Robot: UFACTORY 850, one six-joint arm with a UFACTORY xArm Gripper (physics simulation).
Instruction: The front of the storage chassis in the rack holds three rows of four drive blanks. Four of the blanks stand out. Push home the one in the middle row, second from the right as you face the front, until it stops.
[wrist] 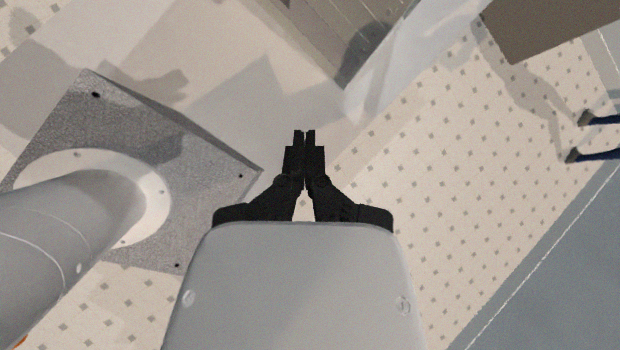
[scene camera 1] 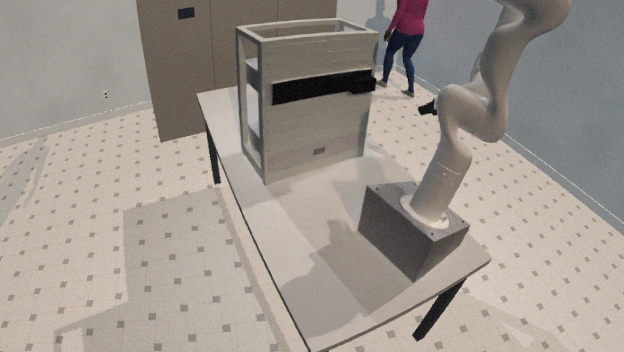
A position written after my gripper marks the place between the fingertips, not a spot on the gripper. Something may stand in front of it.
I see my gripper [wrist: 305, 142] and a pale rack [scene camera 1: 314, 90].
